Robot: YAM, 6 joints.
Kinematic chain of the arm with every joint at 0, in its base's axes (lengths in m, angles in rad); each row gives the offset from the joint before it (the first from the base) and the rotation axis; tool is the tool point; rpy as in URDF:
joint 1: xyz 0 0 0.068 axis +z
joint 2: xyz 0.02 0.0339 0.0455 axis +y
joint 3: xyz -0.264 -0.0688 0 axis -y
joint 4: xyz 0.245 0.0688 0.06 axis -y
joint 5: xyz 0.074 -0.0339 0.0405 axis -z
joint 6: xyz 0.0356 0 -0.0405 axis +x
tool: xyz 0 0 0 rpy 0 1.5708 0
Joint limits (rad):
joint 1: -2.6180..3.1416
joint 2: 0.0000..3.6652
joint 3: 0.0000..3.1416
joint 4: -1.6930..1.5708
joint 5: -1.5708..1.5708
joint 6: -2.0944..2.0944
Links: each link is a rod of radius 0.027 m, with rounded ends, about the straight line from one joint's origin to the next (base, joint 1, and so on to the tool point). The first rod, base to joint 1, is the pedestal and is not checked.
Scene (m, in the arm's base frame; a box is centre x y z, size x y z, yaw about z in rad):
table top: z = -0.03
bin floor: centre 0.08 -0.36 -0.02 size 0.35 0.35 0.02 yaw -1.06
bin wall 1: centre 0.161 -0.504 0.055 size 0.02 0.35 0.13 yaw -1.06
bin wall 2: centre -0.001 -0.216 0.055 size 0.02 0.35 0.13 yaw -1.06
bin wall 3: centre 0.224 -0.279 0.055 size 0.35 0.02 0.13 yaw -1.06
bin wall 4: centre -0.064 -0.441 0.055 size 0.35 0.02 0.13 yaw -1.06
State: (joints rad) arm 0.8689 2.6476 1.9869 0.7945 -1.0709 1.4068
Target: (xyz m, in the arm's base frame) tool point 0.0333 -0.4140 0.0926
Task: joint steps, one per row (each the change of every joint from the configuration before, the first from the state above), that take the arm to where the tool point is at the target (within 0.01 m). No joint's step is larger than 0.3 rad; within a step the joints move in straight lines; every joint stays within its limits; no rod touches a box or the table.
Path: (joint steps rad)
1: -0.2710 -0.0803 -0.0947 -0.0043 -0.0123 0.0000
2: -0.2710 -0.0803 -0.0947 -0.0043 -0.0123 0.0000
3: -0.2709 -0.0803 -0.0947 -0.0044 -0.0123 0.0000
4: -0.2710 -0.0804 -0.0946 -0.0043 -0.0122 0.0000
5: -0.2710 -0.0803 -0.0947 -0.0043 -0.0123 0.0000
6: -0.2710 -0.0803 -0.0947 -0.0043 -0.0123 0.0000
7: -0.2710 -0.0803 -0.0947 -0.0043 -0.0123 0.0000
8: -0.2709 -0.0803 -0.0947 -0.0044 -0.0123 0.0000
9: -0.2710 -0.0803 -0.0947 -0.0043 -0.0123 0.0000
10: 0.0007 0.2800 -0.0675 -0.0435 0.0218 0.0000

